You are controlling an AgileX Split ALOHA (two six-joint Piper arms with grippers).
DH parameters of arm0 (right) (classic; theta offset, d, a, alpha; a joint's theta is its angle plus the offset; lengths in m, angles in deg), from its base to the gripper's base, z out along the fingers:
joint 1: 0 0.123 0 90
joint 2: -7.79 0 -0.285 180
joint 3: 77.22 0 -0.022 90
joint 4: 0 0.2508 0 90
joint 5: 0 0 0.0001 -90
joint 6: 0 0.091 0 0
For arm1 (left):
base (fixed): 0 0 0 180
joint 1: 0 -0.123 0 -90
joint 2: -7.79 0 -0.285 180
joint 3: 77.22 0 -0.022 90
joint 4: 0 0.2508 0 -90
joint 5: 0 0 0.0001 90
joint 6: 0 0.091 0 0
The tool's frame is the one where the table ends.
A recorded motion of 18 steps. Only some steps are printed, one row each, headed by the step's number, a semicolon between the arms.
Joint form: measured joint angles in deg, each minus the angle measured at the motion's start. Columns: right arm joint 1, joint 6, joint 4, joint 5, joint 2, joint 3; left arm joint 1, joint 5, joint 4, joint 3, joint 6, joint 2.
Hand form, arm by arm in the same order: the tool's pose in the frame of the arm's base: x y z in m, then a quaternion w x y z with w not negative. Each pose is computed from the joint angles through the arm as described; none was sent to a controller.
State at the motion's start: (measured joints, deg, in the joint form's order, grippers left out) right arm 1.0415 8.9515 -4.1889 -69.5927 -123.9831 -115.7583; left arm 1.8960 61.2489 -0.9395 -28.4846 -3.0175 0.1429
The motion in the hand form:
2: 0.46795 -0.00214 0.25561 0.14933 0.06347 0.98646 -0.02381; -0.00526 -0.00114 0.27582 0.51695 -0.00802 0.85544 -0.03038
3: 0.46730 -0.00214 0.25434 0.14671 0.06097 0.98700 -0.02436; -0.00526 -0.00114 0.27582 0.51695 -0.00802 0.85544 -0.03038
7: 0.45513 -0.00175 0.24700 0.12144 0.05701 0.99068 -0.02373; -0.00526 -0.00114 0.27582 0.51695 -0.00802 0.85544 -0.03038
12: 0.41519 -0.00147 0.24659 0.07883 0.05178 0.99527 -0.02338; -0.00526 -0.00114 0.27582 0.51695 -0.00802 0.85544 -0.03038
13: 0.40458 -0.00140 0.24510 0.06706 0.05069 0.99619 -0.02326; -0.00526 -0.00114 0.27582 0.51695 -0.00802 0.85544 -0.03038
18: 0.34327 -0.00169 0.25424 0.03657 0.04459 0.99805 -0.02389; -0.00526 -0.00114 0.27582 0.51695 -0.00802 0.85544 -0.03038
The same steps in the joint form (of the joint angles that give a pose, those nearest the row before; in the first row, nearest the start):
2: -0.54 -0.21 0.00 -0.06 0.00 0.20; 0.00 0.00 0.00 0.00 0.00 0.00
3: -0.54 -0.50 0.00 -0.05 0.06 0.57; 0.00 0.00 0.00 0.00 0.00 0.00
7: -0.54 -0.96 0.34 -0.05 2.10 5.51; 0.00 0.00 0.00 0.00 0.00 0.00
12: -0.54 -1.55 0.76 -0.10 9.76 17.99; 0.00 0.00 0.00 0.00 0.00 0.00
13: -0.54 -1.68 0.87 -0.10 11.58 21.16; 0.00 0.00 0.00 0.00 0.00 0.00
18: -0.54 -2.35 1.04 -0.26 23.39 36.28; 0.00 0.00 0.00 0.00 0.00 0.00

